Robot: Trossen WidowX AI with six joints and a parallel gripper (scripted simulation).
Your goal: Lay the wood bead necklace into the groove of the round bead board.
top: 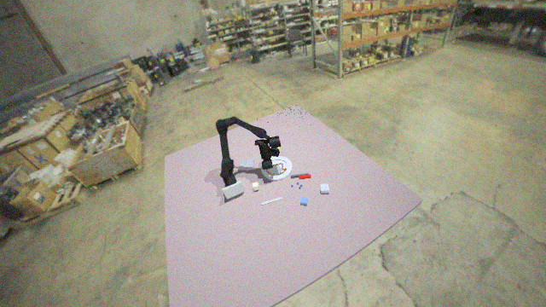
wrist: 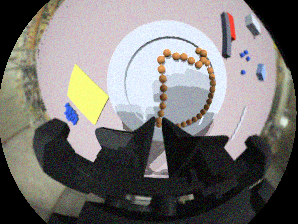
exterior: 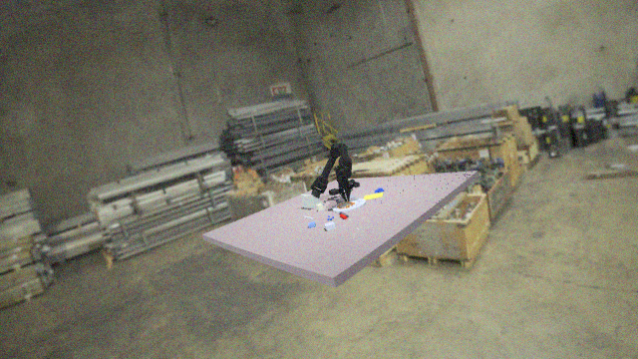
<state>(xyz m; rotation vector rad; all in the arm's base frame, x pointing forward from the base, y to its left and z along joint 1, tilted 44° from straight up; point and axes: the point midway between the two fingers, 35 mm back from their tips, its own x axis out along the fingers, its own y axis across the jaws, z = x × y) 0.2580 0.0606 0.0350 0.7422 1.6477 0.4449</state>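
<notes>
The yellow sheet is 7 cm ahead of my gripper tip, 15 cm to the left of it and 1 cm below it. The rest, counted from my gripper tip: cream cube 12 cm behind, 12 cm to the right; then red-handled tool 16 cm ahead, 17 cm to the right, 1 cm below; then grey plate 13 cm behind, 11 cm to the left, 1 cm below.
</notes>
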